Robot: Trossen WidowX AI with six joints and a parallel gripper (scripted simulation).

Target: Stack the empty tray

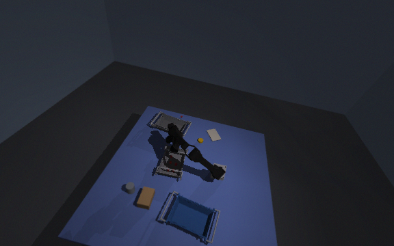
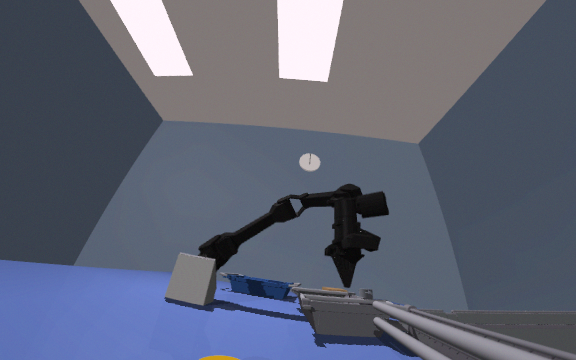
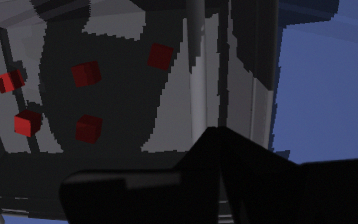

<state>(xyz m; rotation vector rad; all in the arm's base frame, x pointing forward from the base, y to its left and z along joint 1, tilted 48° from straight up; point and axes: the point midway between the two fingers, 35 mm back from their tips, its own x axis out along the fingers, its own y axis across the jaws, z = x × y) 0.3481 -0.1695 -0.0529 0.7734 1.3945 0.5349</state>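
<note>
The blue tray is 500 mm to the left of my gripper tip, 170 mm behind it and 40 mm below it. Round my gripper tip: tan block 410 mm to the left, 150 mm ahead, 60 mm below; grey cylinder 350 mm to the left, 270 mm ahead, 50 mm below; yellow disc 220 mm behind, 200 mm to the right, 80 mm below.
</note>
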